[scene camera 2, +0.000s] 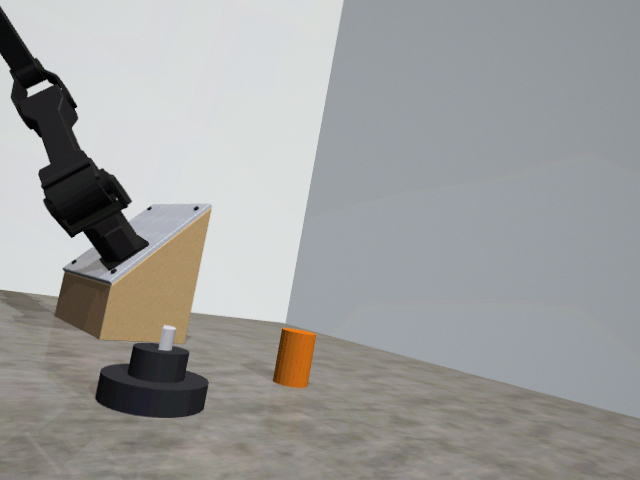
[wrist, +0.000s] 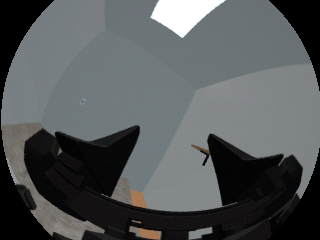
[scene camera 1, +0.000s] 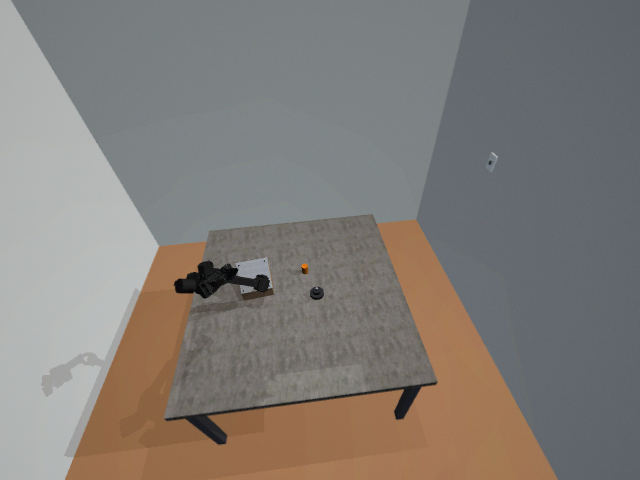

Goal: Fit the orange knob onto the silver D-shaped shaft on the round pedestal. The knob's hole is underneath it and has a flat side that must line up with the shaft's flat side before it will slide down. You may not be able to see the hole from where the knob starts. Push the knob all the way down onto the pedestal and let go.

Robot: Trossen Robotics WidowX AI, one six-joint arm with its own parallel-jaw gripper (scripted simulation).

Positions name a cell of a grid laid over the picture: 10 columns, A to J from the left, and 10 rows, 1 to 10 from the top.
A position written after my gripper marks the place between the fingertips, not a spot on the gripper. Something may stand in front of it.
Labels:
my gripper: wrist F6; scene camera 1 D6; not seen in scene camera 2 (out of frame)

